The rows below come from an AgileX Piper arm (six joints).
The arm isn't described. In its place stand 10 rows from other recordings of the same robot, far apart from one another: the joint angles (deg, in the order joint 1, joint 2, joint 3, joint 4, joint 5, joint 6), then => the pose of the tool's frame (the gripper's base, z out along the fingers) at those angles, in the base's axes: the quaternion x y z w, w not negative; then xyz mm.
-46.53, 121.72, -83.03, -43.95, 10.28, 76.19 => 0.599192 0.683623 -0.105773 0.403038 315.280 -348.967 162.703
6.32, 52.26, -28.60, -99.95, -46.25, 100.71 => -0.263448 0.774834 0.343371 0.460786 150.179 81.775 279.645
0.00, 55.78, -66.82, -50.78, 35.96, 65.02 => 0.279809 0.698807 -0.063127 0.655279 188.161 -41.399 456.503
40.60, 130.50, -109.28, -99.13, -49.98, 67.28 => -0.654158 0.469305 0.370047 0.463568 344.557 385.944 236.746
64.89, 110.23, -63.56, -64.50, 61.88, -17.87 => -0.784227 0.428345 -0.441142 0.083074 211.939 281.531 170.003
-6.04, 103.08, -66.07, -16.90, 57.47, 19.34 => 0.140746 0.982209 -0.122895 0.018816 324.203 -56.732 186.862
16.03, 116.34, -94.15, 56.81, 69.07, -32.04 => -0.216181 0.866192 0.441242 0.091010 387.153 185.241 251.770
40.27, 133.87, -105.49, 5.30, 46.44, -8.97 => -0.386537 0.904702 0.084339 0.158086 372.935 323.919 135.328
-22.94, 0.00, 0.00, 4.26, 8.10, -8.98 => 0.111105 0.717309 -0.160979 0.668737 52.259 -21.084 200.464
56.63, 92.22, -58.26, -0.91, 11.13, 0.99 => -0.428793 0.798840 0.199201 0.371901 192.295 291.456 242.896
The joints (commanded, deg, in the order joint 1, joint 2, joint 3, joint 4, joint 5, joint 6), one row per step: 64.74 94.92 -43.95 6.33 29.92 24.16; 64.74 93.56 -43.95 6.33 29.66 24.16; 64.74 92.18 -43.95 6.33 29.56 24.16; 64.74 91.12 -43.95 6.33 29.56 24.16; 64.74 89.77 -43.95 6.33 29.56 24.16; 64.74 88.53 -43.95 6.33 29.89 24.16; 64.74 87.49 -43.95 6.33 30.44 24.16; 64.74 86.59 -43.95 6.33 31.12 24.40; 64.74 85.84 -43.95 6.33 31.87 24.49; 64.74 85.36 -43.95 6.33 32.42 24.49; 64.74 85.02 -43.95 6.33 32.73 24.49; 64.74 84.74 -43.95 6.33 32.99 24.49; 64.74 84.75 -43.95 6.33 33.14 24.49; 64.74 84.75 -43.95 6.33 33.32 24.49
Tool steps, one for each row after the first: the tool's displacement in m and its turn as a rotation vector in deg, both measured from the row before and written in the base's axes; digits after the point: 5 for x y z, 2 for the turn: -0.00008 -0.00026 0.00663 1.45 -0.71 -0.02; -0.00028 -0.00063 0.00666 1.33 -0.64 -0.01; -0.00032 -0.00068 0.00507 0.96 -0.45 0.00; -0.00047 -0.00099 0.00643 1.22 -0.58 0.00; -0.00074 -0.00145 0.00570 0.83 -0.37 0.03; -0.00087 -0.00165 0.00459 0.46 -0.18 0.05; -0.00094 -0.00174 0.00382 0.25 0.03 -0.16; -0.00094 -0.00173 0.00305 0.03 0.08 -0.02; -0.00066 -0.00121 0.00190 -0.04 0.06 0.05; -0.00041 -0.00077 0.00139 0.04 0.00 0.03; -0.00035 -0.00064 0.00113 0.03 0.01 0.02; -0.00011 -0.00018 -0.00013 -0.14 0.08 0.01; -0.00014 -0.00023 -0.00010 -0.16 0.09 0.02
